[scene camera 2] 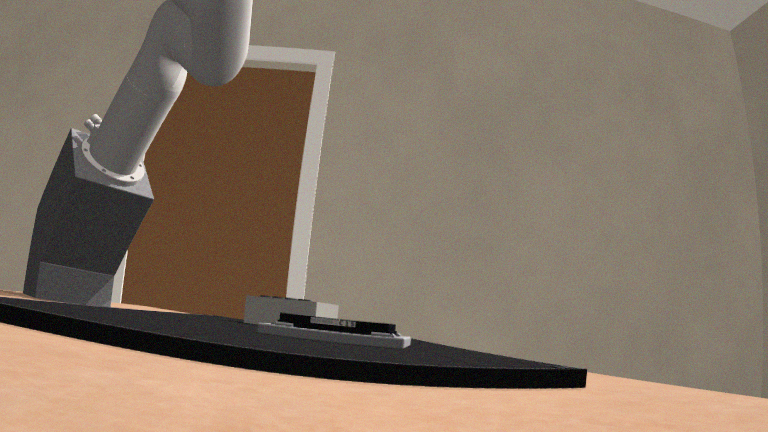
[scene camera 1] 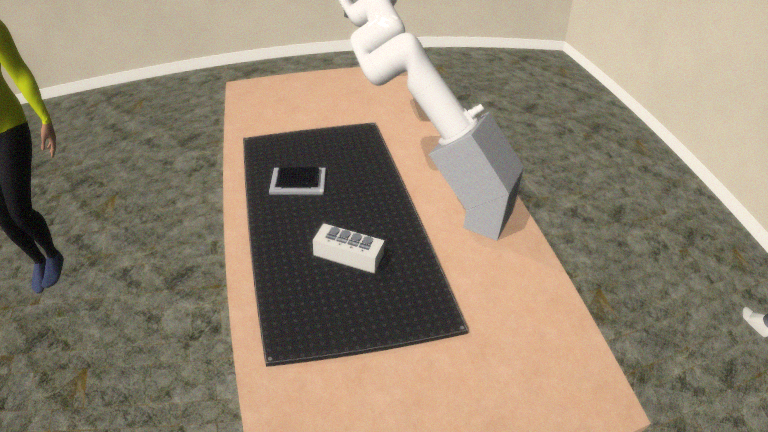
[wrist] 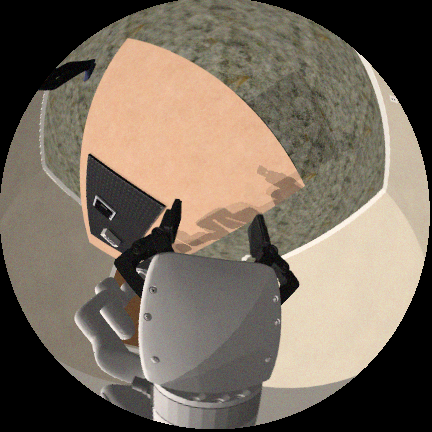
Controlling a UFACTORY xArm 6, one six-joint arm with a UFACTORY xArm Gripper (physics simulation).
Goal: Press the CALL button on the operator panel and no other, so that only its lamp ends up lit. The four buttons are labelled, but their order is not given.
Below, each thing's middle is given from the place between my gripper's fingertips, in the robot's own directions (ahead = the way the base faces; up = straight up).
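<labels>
Black device [scene camera 2: 310, 322]: my gripper is 28 cm above it, 66 cm to the right of it and 31 cm short of it. Operator panel [scene camera 1: 360, 255]: 99 cm to the left of my hand, 22 cm ahead of it and 27 cm below it.
</labels>
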